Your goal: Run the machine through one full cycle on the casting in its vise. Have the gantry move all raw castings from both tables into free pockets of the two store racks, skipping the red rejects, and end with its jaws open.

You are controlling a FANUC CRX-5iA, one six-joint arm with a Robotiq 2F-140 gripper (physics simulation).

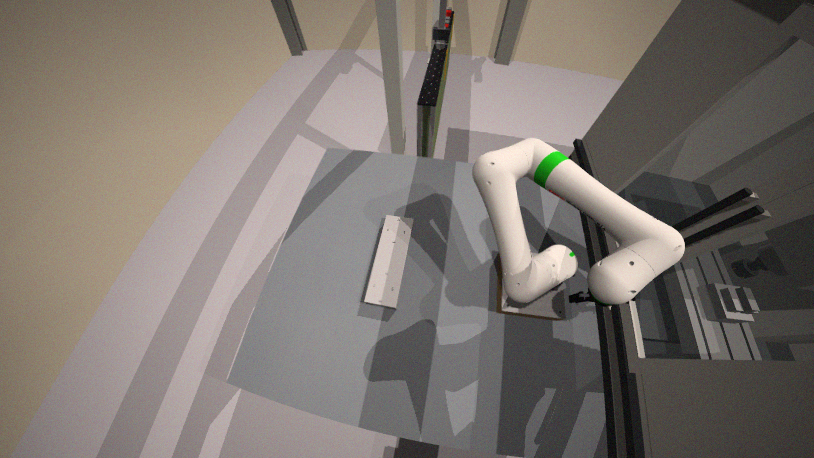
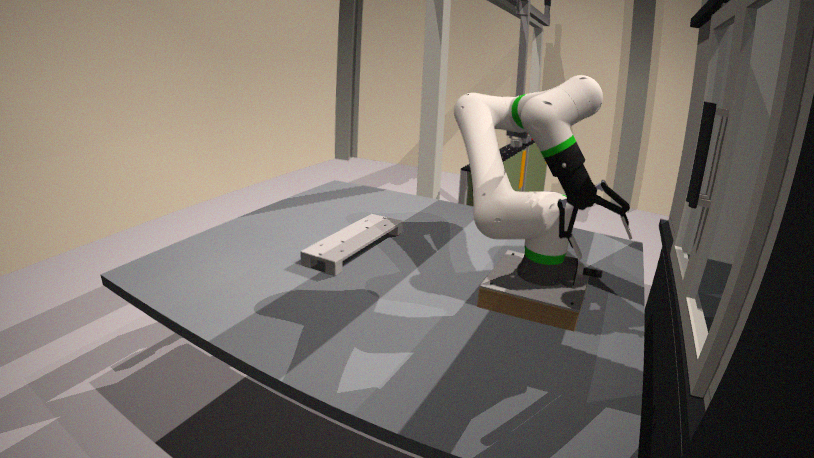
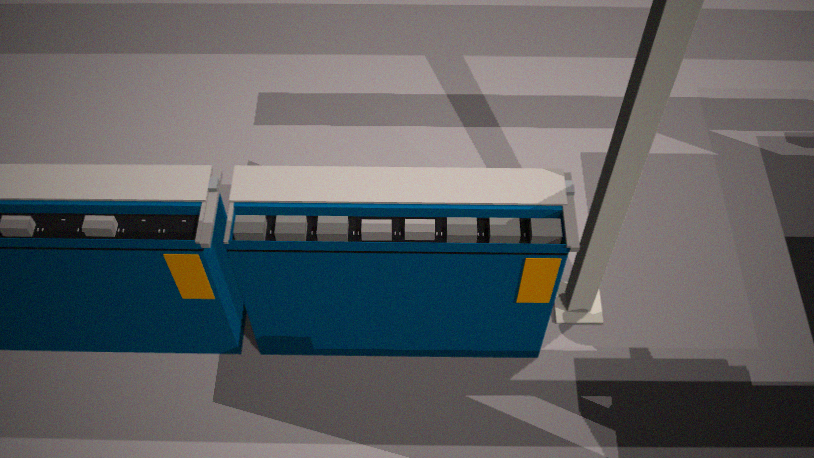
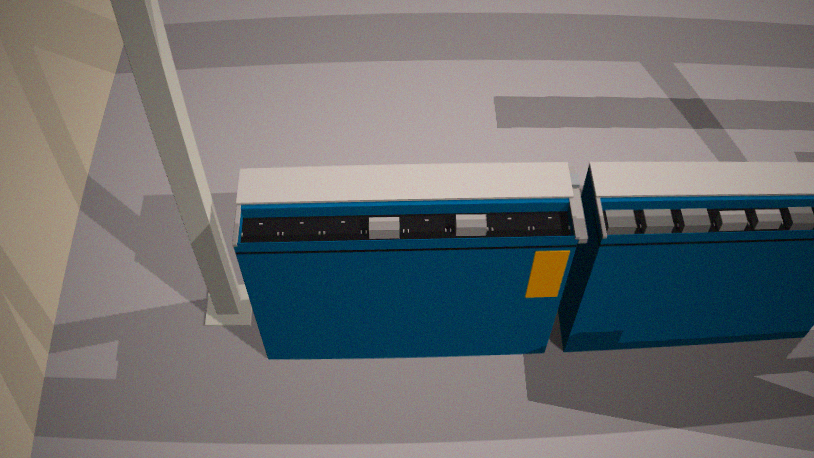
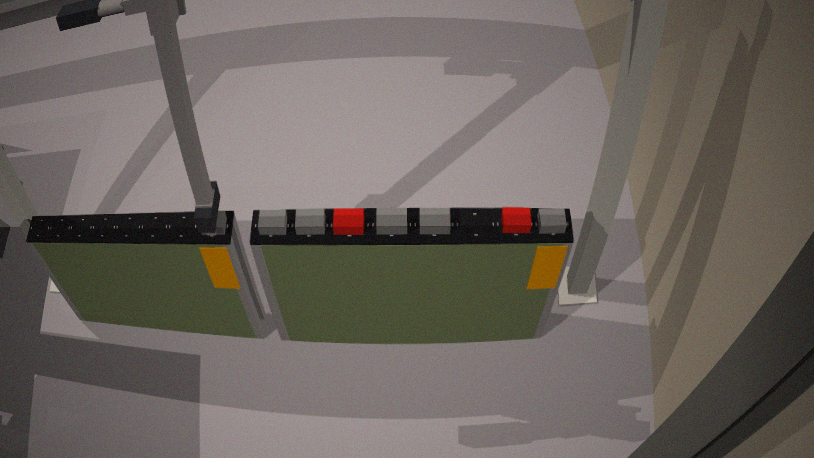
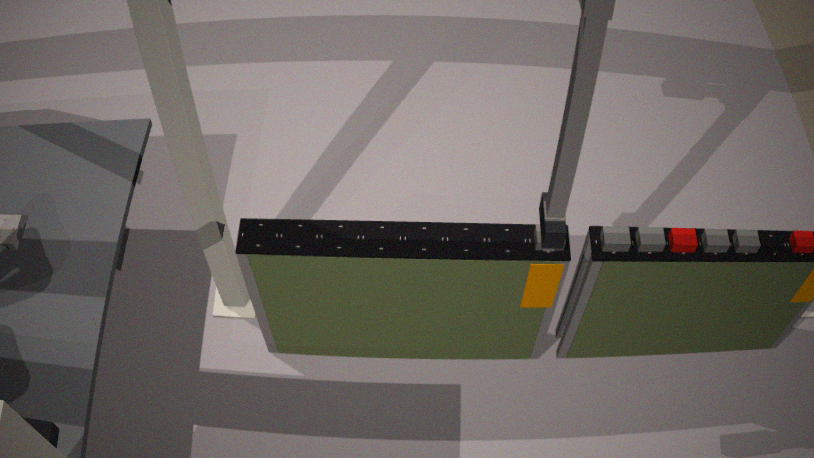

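My gripper (image 1: 579, 297) (image 2: 602, 244) is open and empty, fingers spread above the robot's base. The gantry jaws (image 5: 206, 219) (image 6: 553, 234) are down at the last casting (image 6: 537, 237) on one table (image 5: 148, 284) (image 6: 398, 307); their grip is hidden. The other table (image 5: 398, 290) (image 6: 683, 307) holds several grey castings, such as one (image 5: 391, 221), and two red rejects (image 5: 348, 221) (image 5: 516, 220). One store rack (image 3: 398, 301) (image 4: 694, 290) has castings in all its pockets; the other (image 3: 102, 301) (image 4: 398, 301) has two castings (image 4: 384, 227) (image 4: 471, 225). The vise (image 1: 731, 301) shows inside the machine.
A pale slotted block (image 1: 388, 262) (image 2: 350, 244) lies on the grey work table (image 1: 318, 341) (image 2: 199, 267). The machine front (image 2: 683, 296) stands close to the arm. Gantry posts (image 3: 620, 170) (image 4: 182, 170) (image 5: 609, 170) (image 6: 187, 142) stand beside the racks and tables.
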